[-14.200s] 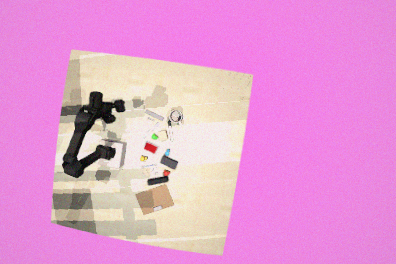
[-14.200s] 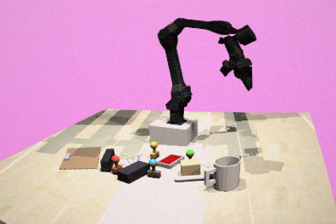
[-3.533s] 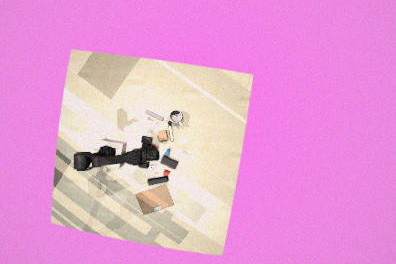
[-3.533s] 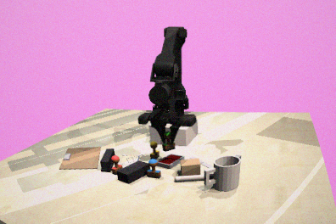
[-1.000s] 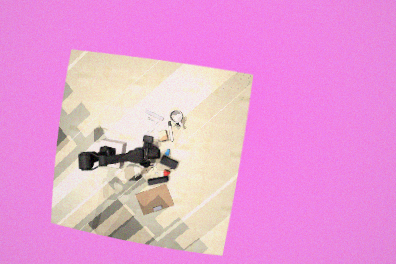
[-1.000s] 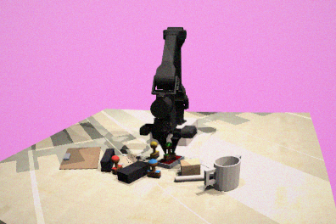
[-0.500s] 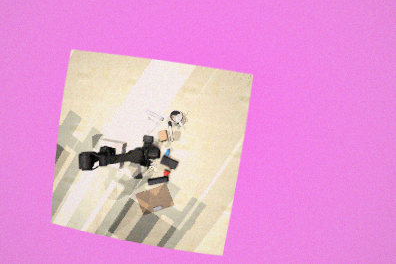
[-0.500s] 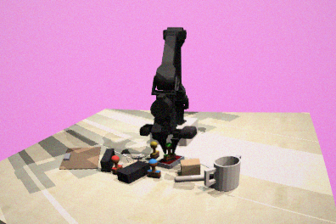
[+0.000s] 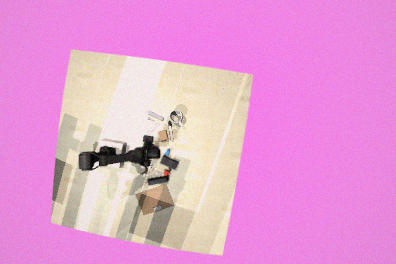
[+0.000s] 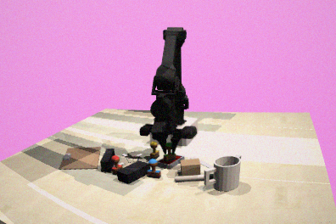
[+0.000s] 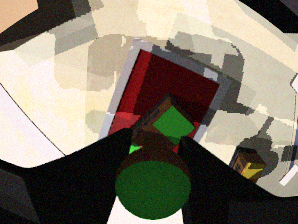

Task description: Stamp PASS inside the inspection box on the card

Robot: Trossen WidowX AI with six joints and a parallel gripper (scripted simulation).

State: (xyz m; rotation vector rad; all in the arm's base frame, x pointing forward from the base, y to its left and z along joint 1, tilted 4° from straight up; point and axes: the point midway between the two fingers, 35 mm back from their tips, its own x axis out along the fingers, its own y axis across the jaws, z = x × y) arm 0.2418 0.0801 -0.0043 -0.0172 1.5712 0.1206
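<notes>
My gripper tip is right at the green-knobbed stamp. Round my gripper tip: red ink pad: 3 cm below; then yellow-knobbed stamp: 8 cm to the right, 3 cm behind, 2 cm below; then blue-knobbed stamp: 12 cm ahead, 2 cm below.
</notes>
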